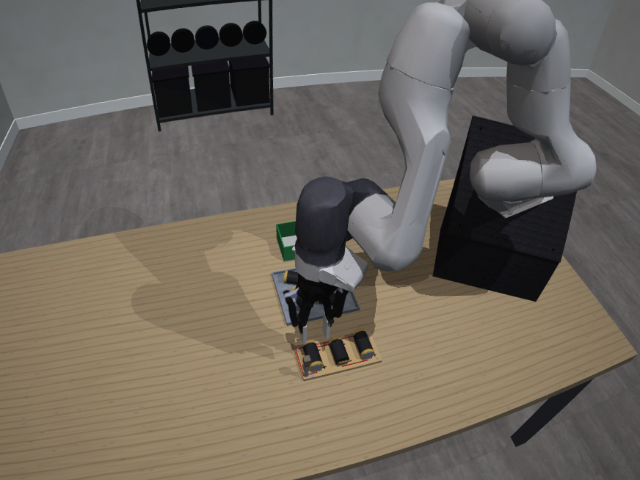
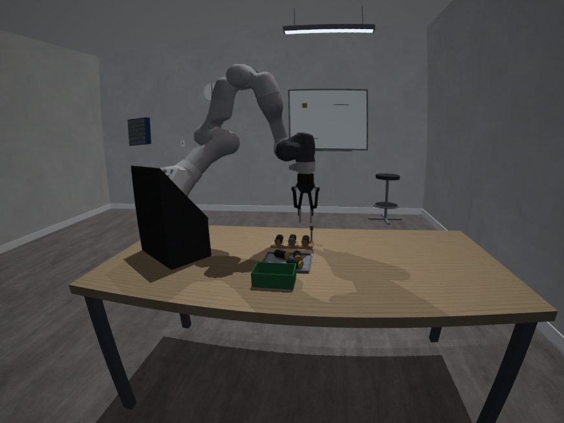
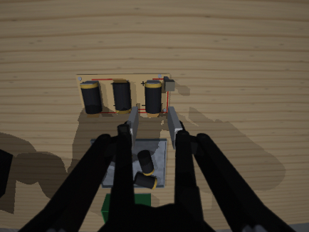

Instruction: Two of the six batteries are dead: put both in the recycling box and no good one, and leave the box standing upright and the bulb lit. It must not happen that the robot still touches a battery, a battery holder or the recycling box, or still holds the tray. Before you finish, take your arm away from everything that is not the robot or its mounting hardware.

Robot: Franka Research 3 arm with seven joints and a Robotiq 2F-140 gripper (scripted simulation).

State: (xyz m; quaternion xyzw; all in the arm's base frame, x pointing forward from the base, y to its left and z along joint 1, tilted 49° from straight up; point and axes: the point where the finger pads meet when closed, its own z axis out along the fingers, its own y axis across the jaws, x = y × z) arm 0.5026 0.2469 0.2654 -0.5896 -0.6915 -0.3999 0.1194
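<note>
My hand is 2 cm short of the bulb, 4 cm to the right of it and 7 cm above it. Also, from my hand: grey tray: 22 cm to the right, 15 cm below; then wooden holder board: 6 cm behind, 2 cm to the right, 14 cm below; then thin post: 2 cm ahead, 4 cm to the left, 11 cm below.
</note>
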